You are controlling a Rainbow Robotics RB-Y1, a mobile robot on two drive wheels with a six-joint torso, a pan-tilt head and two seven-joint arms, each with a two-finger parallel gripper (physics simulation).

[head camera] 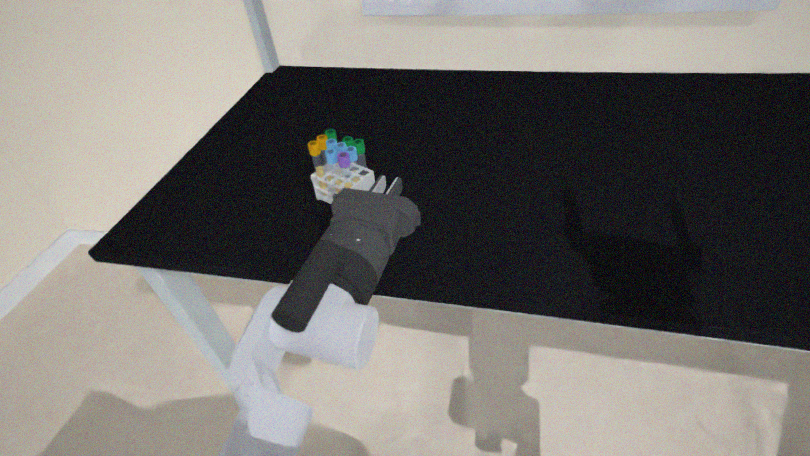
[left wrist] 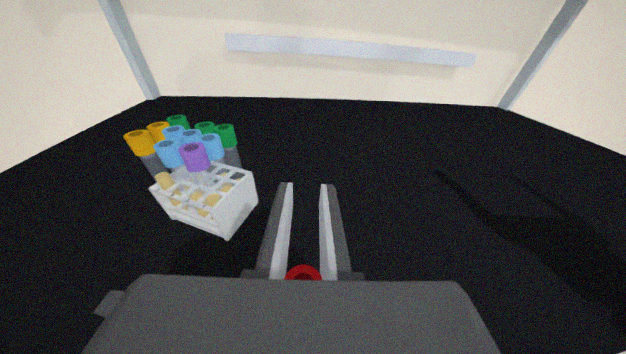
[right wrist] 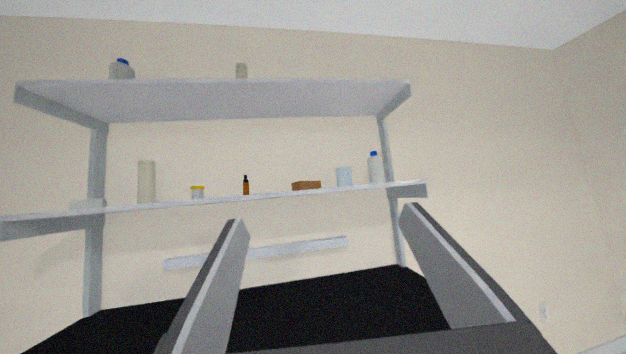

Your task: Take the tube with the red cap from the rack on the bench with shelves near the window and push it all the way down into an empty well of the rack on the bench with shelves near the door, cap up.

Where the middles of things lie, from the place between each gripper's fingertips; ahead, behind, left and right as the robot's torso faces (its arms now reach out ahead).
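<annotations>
I see the rack [head camera: 329,198] 7 cm ahead of my left hand, 12 cm to the left of it and 9 cm below it.
From my right hand, the rack is 20 cm ahead, 57 cm to the left of the hand and 39 cm below it.
</annotations>
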